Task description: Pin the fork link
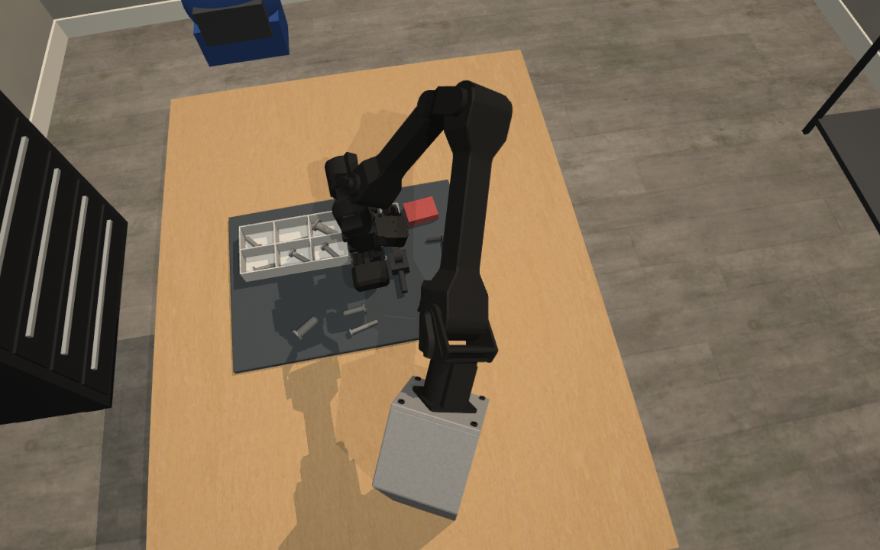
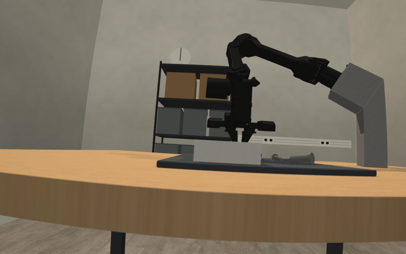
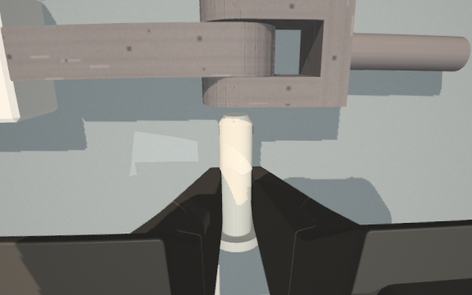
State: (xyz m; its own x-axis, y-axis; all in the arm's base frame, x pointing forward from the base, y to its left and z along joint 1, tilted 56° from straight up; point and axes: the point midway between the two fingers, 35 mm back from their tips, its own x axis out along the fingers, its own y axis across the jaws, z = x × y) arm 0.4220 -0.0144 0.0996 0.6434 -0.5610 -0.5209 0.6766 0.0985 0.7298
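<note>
My gripper is now 10 mm past the grey eye plate, 50 mm to the left of it and 30 mm above it. From my hand the other things lie so: long strip: 50 mm behind, 120 mm to the right, 40 mm below; dark mat: 20 mm ahead, 50 mm to the left, 50 mm below; mount block: 60 mm ahead, 80 mm to the right, 20 mm below.
</note>
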